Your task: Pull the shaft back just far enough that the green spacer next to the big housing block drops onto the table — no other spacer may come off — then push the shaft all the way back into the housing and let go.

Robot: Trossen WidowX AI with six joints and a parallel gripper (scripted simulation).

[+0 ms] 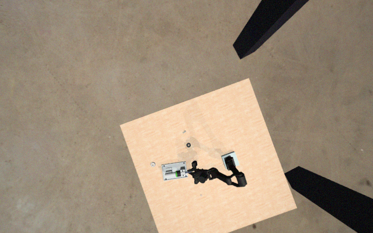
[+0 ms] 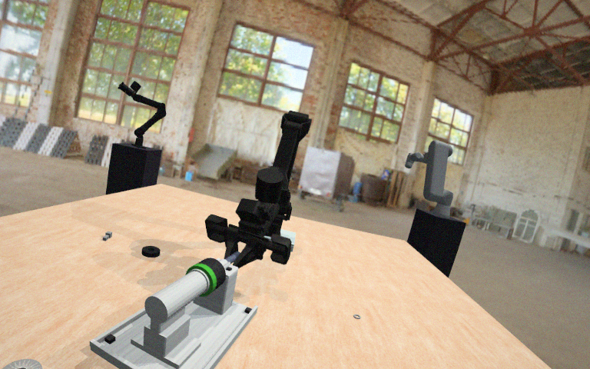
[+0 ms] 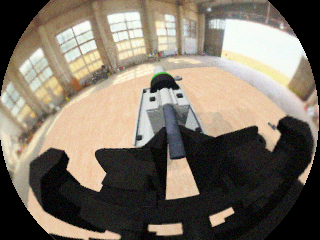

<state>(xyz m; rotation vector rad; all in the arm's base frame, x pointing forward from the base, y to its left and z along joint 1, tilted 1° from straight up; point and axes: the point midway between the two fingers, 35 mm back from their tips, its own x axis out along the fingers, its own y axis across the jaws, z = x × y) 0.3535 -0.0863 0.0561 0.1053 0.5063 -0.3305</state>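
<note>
My gripper tip is now 9 cm short of the green spacer, 3 cm to the left of it and 2 cm below it. The rest, counted from my gripper tip: grey toothed disc 26 cm ahead, 19 cm to the right, 6 cm below; black washer 19 cm to the right, 12 cm behind, 6 cm below; grey fixture 12 cm ahead, 4 cm to the right, 1 cm below.
</note>
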